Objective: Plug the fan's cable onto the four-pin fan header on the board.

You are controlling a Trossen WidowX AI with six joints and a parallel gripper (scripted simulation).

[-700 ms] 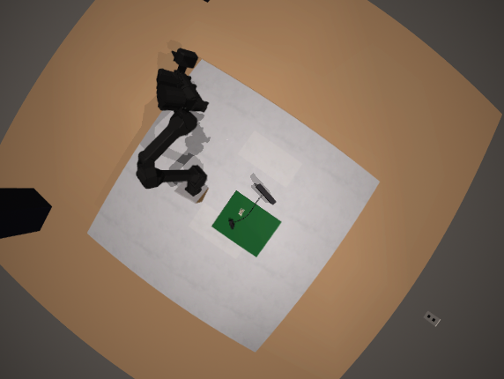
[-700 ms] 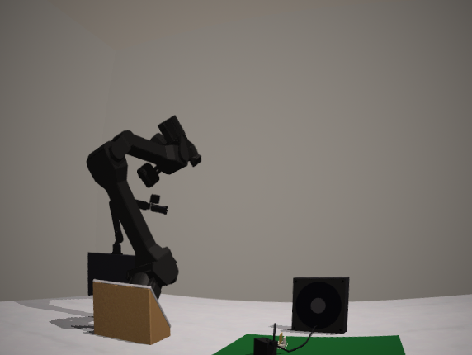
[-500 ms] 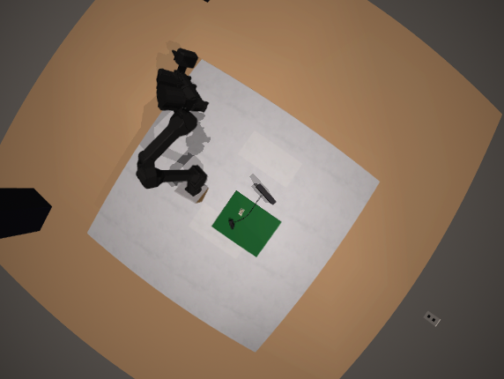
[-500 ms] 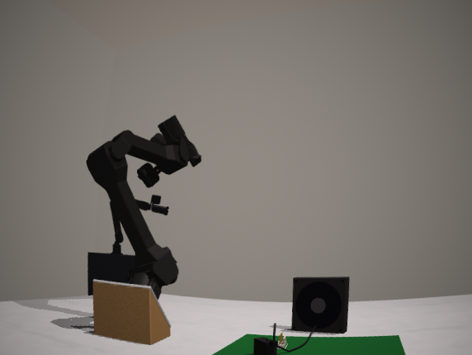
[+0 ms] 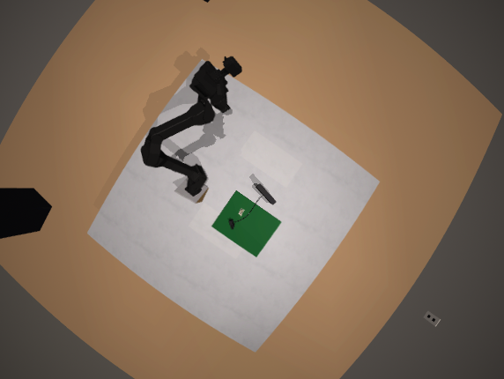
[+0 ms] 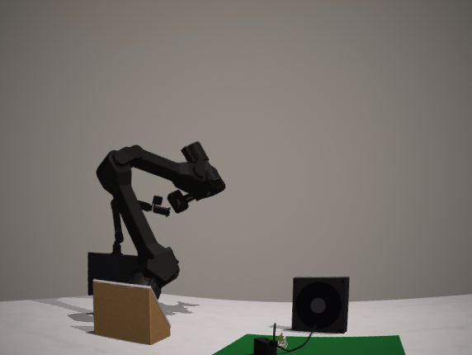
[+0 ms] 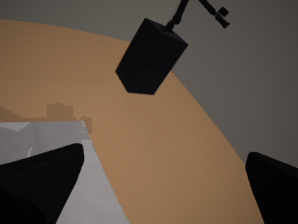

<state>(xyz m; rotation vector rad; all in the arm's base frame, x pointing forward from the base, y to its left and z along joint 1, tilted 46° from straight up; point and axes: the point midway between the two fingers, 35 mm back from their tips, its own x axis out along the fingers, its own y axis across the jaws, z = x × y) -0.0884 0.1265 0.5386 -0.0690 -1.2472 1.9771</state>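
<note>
Now: the black fan plug 42 cm ahead of my gripper tip, 53 cm to the right of it and 31 cm below it. Round my gripper tip: green board (49 cm ahead, 49 cm to the right, 34 cm below); then black fan (46 cm ahead, 30 cm to the right, 27 cm below); then four-pin header (42 cm ahead, 45 cm to the right, 33 cm below).
</note>
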